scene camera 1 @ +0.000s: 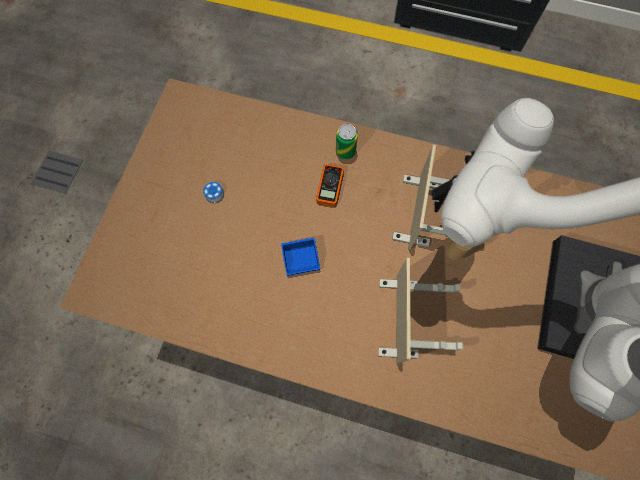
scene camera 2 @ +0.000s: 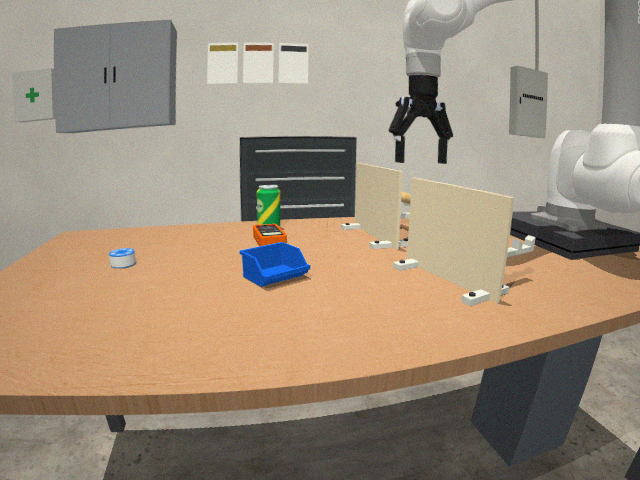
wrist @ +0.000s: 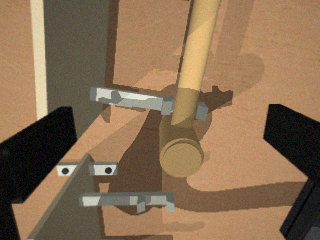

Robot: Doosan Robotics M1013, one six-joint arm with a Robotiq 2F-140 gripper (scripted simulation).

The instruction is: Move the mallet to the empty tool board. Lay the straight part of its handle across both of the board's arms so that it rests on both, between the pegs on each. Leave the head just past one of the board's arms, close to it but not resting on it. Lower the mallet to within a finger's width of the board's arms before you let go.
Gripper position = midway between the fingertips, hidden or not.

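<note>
A blue bin (scene camera 2: 263, 265) (scene camera 1: 300, 256) is visible; in the wrist view the bin is out of frame. A tool board (scene camera 2: 460, 234) (scene camera 1: 403, 284) is visible. The gripper (scene camera 2: 421, 162) (wrist: 170, 122) is visible.
</note>
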